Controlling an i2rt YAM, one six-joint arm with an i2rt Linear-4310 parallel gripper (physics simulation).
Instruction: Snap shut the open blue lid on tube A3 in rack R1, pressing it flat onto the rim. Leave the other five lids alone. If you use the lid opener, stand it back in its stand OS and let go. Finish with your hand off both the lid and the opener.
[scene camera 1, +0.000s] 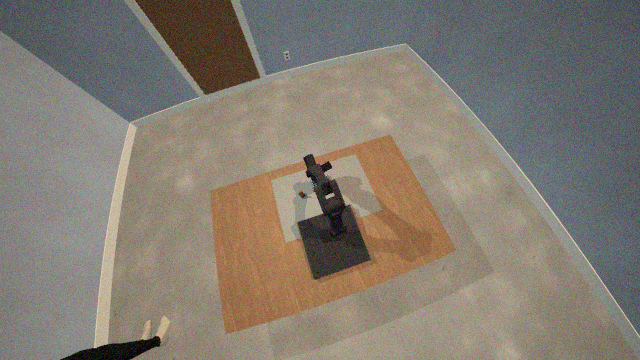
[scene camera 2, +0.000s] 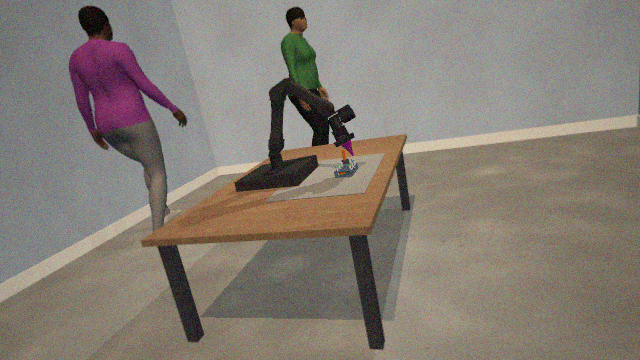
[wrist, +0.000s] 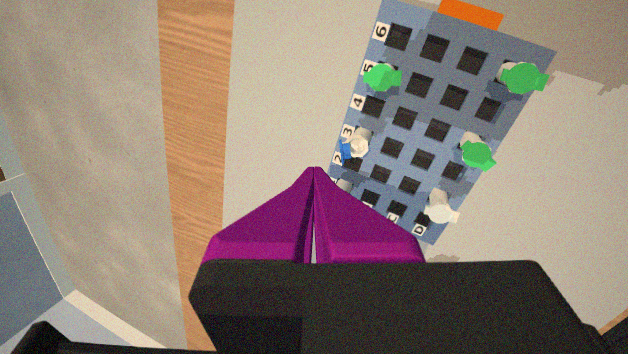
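Seen in the pictures: gripper, fingertip midpoint: (scene camera 2: 353, 155) (wrist: 314, 177); arm's base at its link origin: (scene camera 1: 338, 233) (scene camera 2: 278, 169).
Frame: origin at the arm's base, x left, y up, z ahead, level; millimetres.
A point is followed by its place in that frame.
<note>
My gripper (wrist: 314, 177) {y 22, x 74, z 389 mm} (scene camera 2: 352, 154) {y 22, x 74, z 389 mm} is shut and empty, its magenta fingertips above the table beside the low-numbered end of the blue rack R1 (wrist: 430, 22) {y -27, x -7, z 374 mm}. Tube A3 (wrist: 359, 145) {y -16, x 64, z 377 mm} stands in the rack with its pale mouth uncovered. Its blue lid (wrist: 345, 151) {y 2, x 63, z 382 mm} hangs open on the side toward the "2" and "3" labels, apart from the fingertips in the wrist view. Three green lids (wrist: 382, 77) {y -9, x 24, z 382 mm} (wrist: 524, 78) {y -9, x -2, z 327 mm} (wrist: 478, 154) {y -8, x 36, z 323 mm} and a white lid (wrist: 441, 212) {y -8, x 74, z 319 mm} sit on other tubes. A tube near A1 (wrist: 344, 186) {y -20, x 96, z 373 mm} is mostly hidden behind the fingers. The orange opener (scene camera 2: 344, 155) {y -1, x 185, z 294 mm} (scene camera 1: 301, 193) {y 0, x 185, z 286 mm} stands upright in its dark stand.
An orange block (wrist: 471, 14) {y -33, x -18, z 358 mm} is at the rack's "6" end. The rack is on a grey mat (scene camera 1: 292, 227) {y -56, x 276, z 88 mm} (scene camera 2: 370, 175) {y -57, x -11, z 493 mm} on the wooden table (scene camera 1: 250, 260) {y -59, x 561, z -74 mm} (scene camera 2: 320, 217) {y -60, x -482, z 458 mm}. The arm's black base (scene camera 1: 335, 260) {y -9, x 43, z -145 mm} (scene camera 2: 280, 175) {y 0, x -117, z 80 mm} is behind it. Two people stand beyond the table.
</note>
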